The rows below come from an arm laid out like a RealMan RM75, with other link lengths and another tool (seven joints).
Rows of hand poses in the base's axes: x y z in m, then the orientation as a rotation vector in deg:
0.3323 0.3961 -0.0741 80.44 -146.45 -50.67
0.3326 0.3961 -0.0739 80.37 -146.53 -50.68
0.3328 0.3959 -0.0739 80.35 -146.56 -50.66
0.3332 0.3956 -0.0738 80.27 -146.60 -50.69
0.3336 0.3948 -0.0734 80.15 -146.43 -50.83
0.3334 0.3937 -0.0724 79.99 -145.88 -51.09
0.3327 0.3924 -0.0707 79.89 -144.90 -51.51
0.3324 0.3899 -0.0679 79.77 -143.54 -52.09
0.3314 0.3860 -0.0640 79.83 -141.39 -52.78
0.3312 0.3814 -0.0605 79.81 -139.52 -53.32
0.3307 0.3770 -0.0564 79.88 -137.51 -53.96
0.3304 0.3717 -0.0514 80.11 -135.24 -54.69
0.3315 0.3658 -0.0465 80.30 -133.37 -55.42
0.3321 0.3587 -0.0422 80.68 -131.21 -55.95
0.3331 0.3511 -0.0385 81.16 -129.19 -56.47
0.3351 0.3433 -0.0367 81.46 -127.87 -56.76
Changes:
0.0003 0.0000 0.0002 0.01 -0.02 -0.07
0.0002 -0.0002 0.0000 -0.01 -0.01 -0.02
0.0004 -0.0003 0.0001 0.01 0.02 -0.06
0.0004 -0.0008 0.0004 0.04 0.20 0.03
-0.0002 -0.0011 0.0010 0.04 0.50 0.20
-0.0007 -0.0013 0.0017 0.09 0.78 0.44
-0.0003 -0.0025 0.0028 0.13 1.07 0.62
-0.0010 -0.0039 0.0039 0.14 1.53 1.11
-0.0002 -0.0046 0.0035 0.07 1.36 0.95
-0.0005 -0.0044 0.0041 0.16 1.41 1.06
-0.0003 -0.0053 0.0050 0.25 1.49 1.26
0.0011 -0.0059 0.0049 0.32 1.23 1.02
0.0006 -0.0071 0.0043 0.22 1.29 1.30
0.0010 -0.0076 0.0037 0.28 1.12 1.27
0.0020 -0.0078 0.0018 0.15 0.73 0.84

